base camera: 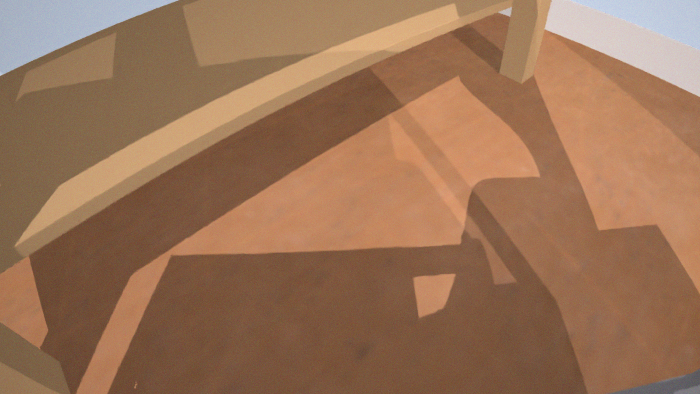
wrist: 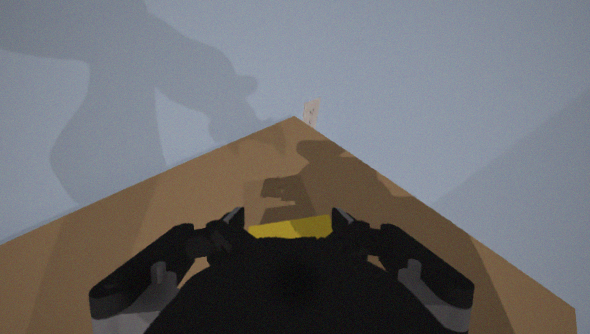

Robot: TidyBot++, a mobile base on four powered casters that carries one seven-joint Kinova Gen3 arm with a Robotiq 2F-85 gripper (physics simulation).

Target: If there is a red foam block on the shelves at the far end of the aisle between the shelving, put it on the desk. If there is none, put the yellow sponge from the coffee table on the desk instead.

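Places are measured from the arm's base along level axes (x ahead, y left, z up), in metres.
Pixels of known places: gripper, fingertip midpoint: (wrist: 288, 217).
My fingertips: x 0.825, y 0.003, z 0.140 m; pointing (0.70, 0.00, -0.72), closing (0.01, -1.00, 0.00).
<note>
Ahead of a thing's pixels: the offset from my fingertips to its top centre. "*": to the spot under its first point. Level surfaces: height alone.
A yellow sponge @(0.017 m back, 0.008 m right, 0.041 m down) (wrist: 290, 229) lies on a light wooden table top @(0.086 m down) (wrist: 190, 187) in the wrist view, its near part hidden behind the black gripper body. My gripper (wrist: 288, 217) is open, its fingertips to the left and right of the sponge in the picture and not closed on it; how high they are above the table is hard to tell. The gripper's shadow falls on the wood just beyond the sponge. No red foam block shows in either view, nor do the shelves.
In the base camera view, a wooden table edge (base camera: 200, 127) runs across the upper left, with a table leg @(* 0.113 m back, 0.326 m right, 0.460 m down) (base camera: 525, 45) standing on the brown floor @(0.536 m down) (base camera: 325, 200) at the upper right. Blue walls (wrist: 425, 75) meet behind the table corner. A small pale plate @(0.413 m ahead, 0.071 m right, 0.078 m down) (wrist: 311, 112) is on the wall.
</note>
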